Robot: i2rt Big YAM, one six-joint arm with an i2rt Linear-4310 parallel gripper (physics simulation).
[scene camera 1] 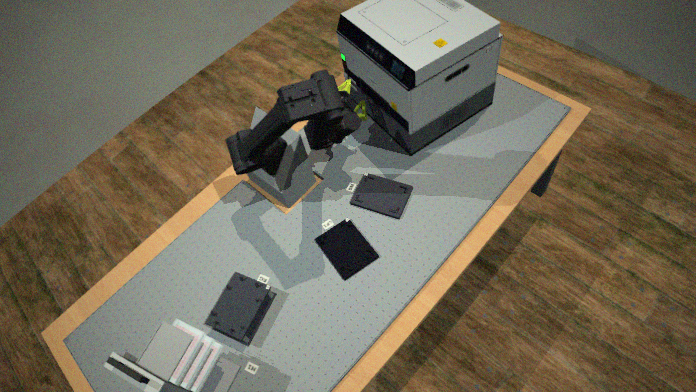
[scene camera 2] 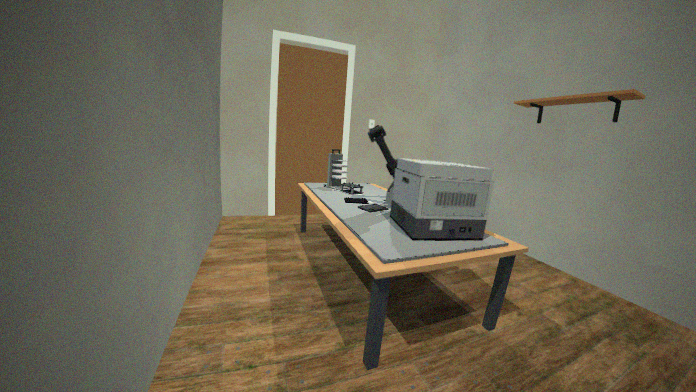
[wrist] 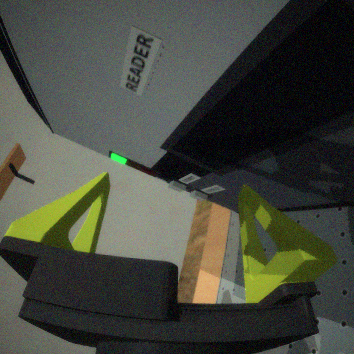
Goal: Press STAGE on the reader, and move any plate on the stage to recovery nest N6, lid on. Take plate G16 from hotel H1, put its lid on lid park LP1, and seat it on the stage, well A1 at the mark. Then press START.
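Pixels of known places: gripper, fingertip midpoint: (scene camera 1: 356,90) (wrist: 175,184); arm's base, origin of the base link: (scene camera 1: 272,152).
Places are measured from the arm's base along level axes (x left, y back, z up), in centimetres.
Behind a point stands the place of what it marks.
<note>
The reader (scene camera 1: 457,100) @[x 52.8, y -29.6, z -2.2 cm] (scene camera 2: 452,187) @[x 72.9, y -17.8, z 10.2 cm] (wrist: 100,65) @[x 37.7, y -6.5, z 7.3 cm] stands at one end of the table with a green light (wrist: 118,158) @[x 40.5, y 8.5, z 4.8 cm] lit. Two small buttons (wrist: 178,185) @[x 40.0, y 7.9, z -3.3 cm] (wrist: 199,195) @[x 39.9, y 7.9, z -6.4 cm] jut from its front; their labels are unreadable. My gripper (scene camera 1: 356,94) @[x 34.9, y -2.2, z 0.0 cm] (wrist: 175,184) @[x 34.9, y -2.2, z 0.0 cm] is open and empty before the reader's front, apart from the buttons in the wrist view. No plate shows on the stage, whose inside is dark. Nest N6 (scene camera 1: 381,196) @[x 15.4, y -29.7, z -13.9 cm] (scene camera 2: 372,207) @[x 17.3, y -30.1, z -13.9 cm] and lid park LP1 (scene camera 1: 347,250) @[x -4.7, y -34.6, z -14.1 cm] (scene camera 2: 356,200) @[x -2.8, y -33.8, z -14.1 cm] hold no visible plate or lid. Hotel H1 (scene camera 1: 132,372) @[x -60.8, y -36.7, z 19.7 cm] (scene camera 2: 335,170) holds several pale plates (scene camera 1: 197,360) @[x -52.8, y -35.1, z 1.4 cm]; G16 cannot be picked out.
A dark raised stand (scene camera 1: 240,307) @[x -37.5, y -26.9, z -9.1 cm] (scene camera 2: 352,188) @[x -29.0, y -28.1, z -10.3 cm] is between the hotel and LP1. The arm's base (scene camera 1: 285,175) @[x -2.2, y -7.7, z -3.0 cm] is at the table's long edge, close to the reader. The table's wooden edge (wrist: 212,250) @[x 36.2, y 18.9, z -16.3 cm] shows below the buttons in the wrist view.
</note>
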